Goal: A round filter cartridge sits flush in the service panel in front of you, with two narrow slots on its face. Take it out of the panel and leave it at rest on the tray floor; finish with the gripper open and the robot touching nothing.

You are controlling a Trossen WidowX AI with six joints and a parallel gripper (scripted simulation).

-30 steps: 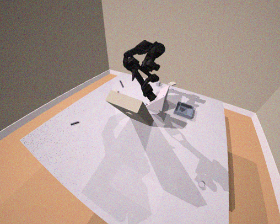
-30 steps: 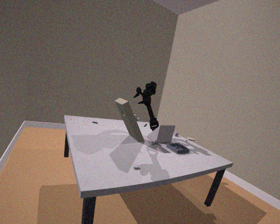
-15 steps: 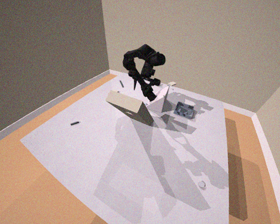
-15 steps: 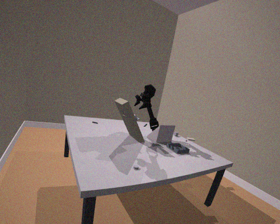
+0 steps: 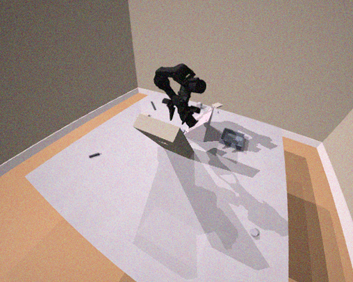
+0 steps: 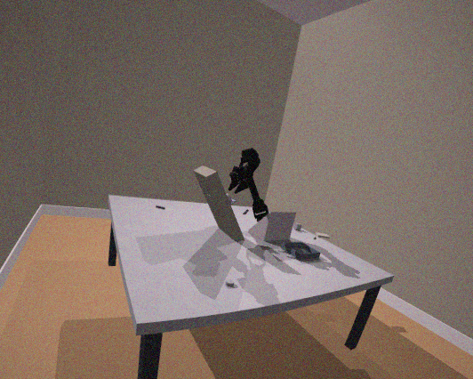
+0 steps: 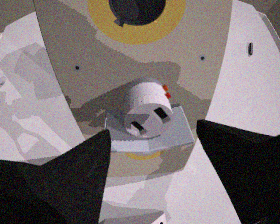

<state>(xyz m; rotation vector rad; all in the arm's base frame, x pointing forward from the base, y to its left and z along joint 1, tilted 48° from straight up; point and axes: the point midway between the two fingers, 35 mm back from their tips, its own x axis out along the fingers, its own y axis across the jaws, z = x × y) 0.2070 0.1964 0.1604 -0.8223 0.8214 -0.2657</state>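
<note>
The round filter cartridge is 2 cm ahead of my gripper tip and 4 cm below it. Round my gripper tip: blue-grey tray: 35 cm behind, 26 cm to the left, 23 cm below; then beige service panel: 7 cm ahead, 1 cm to the left, 6 cm below; then small dark bar: 29 cm ahead, 40 cm to the right, 23 cm below.
</note>
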